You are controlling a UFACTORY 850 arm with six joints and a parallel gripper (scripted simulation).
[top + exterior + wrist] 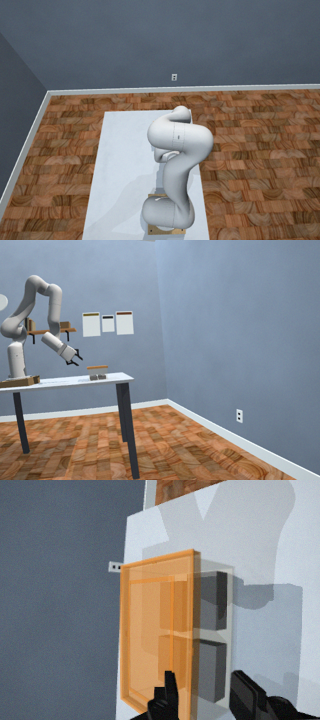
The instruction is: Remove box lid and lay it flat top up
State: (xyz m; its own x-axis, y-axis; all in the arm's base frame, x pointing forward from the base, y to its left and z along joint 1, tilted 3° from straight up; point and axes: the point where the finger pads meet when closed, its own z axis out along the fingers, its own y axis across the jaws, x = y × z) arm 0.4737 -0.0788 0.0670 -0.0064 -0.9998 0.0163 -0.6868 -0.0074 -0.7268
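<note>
The lid lies 13 cm ahead of my hand, 1 cm to the right of it and 5 cm below it. From my hand the other things lie so: box (13 cm ahead, 1 cm to the right, 10 cm below).
</note>
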